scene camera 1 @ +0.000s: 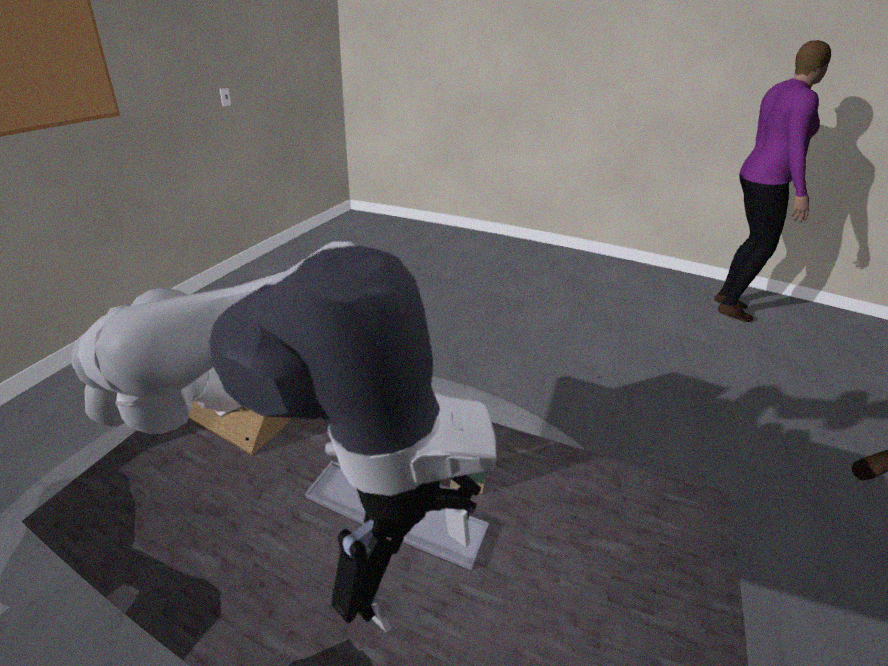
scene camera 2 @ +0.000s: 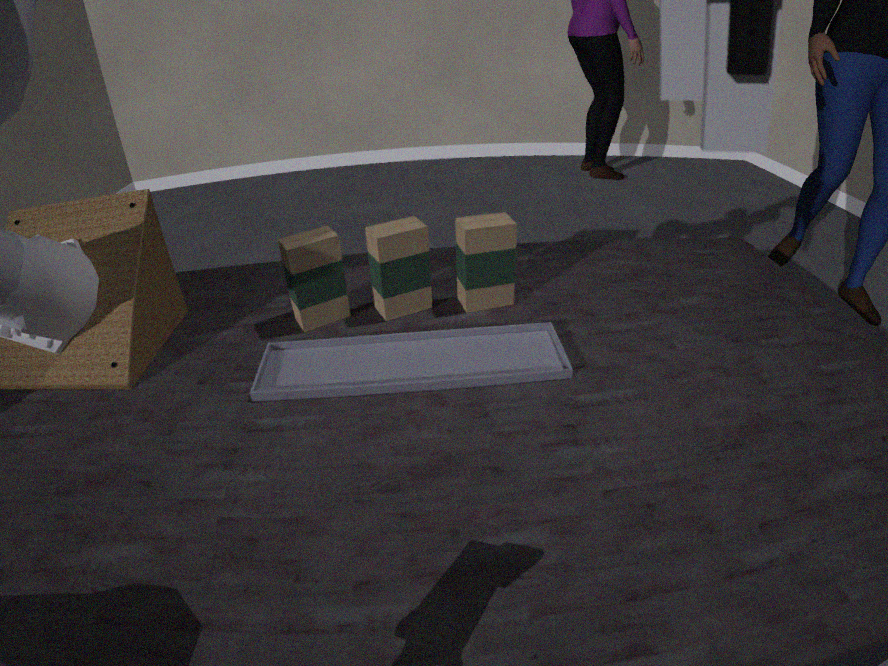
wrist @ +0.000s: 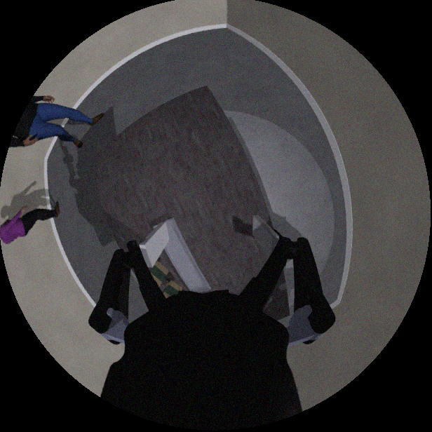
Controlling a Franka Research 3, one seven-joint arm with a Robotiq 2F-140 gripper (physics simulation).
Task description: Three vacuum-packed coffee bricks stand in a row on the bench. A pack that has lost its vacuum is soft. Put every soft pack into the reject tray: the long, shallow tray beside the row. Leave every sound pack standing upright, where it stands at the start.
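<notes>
Three tan coffee bricks with green bands stand upright in a row in the scene camera 2 view: the left pack (scene camera 2: 315,278), the middle pack (scene camera 2: 400,267) and the right pack (scene camera 2: 486,261). Their looks do not tell which is soft. The long, shallow grey reject tray (scene camera 2: 416,360) (scene camera 1: 329,491) (wrist: 186,257) lies beside the row, with no pack in it. My gripper (scene camera 1: 419,572) (wrist: 209,228) is open and empty, high over the tray side of the bench. In the scene camera 1 view the arm and gripper hide most of the row; the wrist view shows parts of packs behind a finger.
A wooden wedge block (scene camera 1: 229,428) (scene camera 2: 161,301) stands at the arm's base, left of the row. A person in purple (scene camera 1: 781,136) (scene camera 2: 602,78) (wrist: 12,229) and a person in blue trousers (scene camera 2: 853,143) (wrist: 57,115) stand beyond the bench. Arm shadows fall on the bench.
</notes>
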